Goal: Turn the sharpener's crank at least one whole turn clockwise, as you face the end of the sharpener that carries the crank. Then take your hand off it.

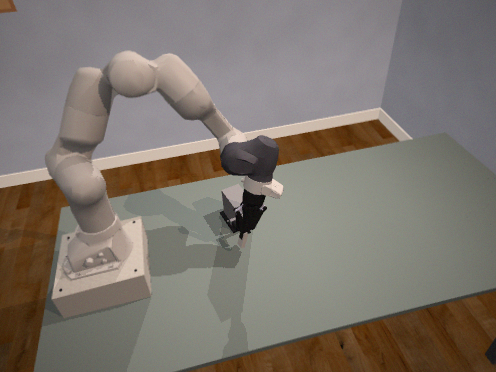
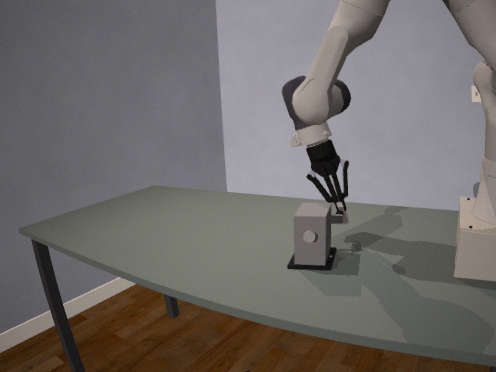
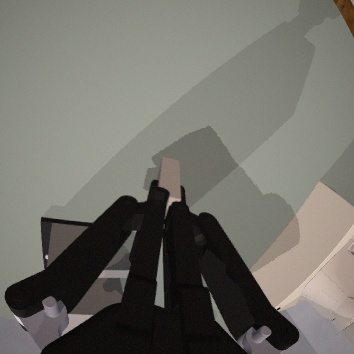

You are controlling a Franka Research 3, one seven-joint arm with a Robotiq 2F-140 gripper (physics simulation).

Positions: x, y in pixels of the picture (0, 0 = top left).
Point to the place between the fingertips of the gripper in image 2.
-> At 346, 222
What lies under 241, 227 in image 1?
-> The gripper.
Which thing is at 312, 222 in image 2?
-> A grey sharpener.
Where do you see a grey sharpener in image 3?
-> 104, 291
